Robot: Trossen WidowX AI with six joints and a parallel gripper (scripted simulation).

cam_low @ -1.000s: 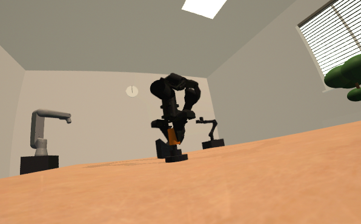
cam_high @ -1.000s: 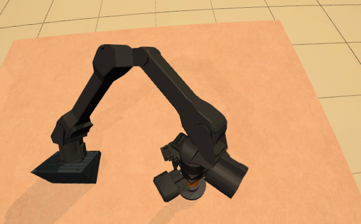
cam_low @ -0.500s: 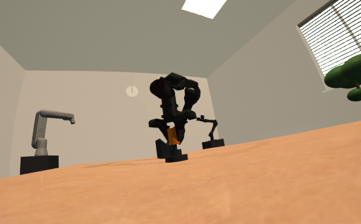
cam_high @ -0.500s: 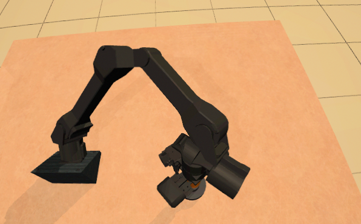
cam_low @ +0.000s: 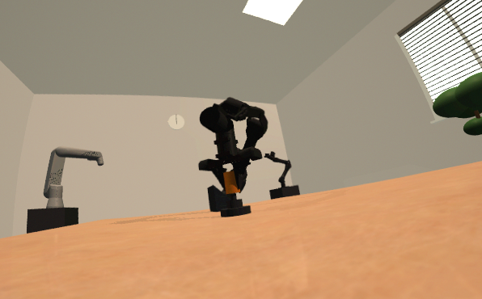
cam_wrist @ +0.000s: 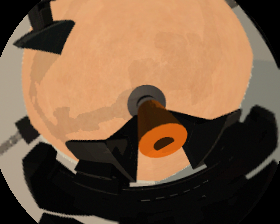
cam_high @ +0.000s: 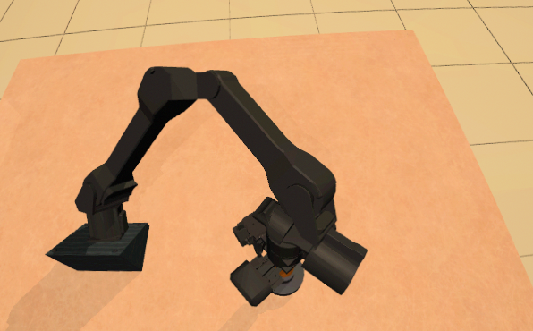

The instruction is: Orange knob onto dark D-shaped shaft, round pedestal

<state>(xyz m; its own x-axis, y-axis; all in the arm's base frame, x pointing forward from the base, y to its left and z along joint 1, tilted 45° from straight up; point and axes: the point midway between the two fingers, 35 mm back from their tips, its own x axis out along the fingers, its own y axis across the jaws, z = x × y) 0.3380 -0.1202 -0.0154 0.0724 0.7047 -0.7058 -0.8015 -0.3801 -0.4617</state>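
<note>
The orange knob is 20 mm above my gripper tip. Also, from my gripper tip: dark round pedestal (40 mm below).
</note>
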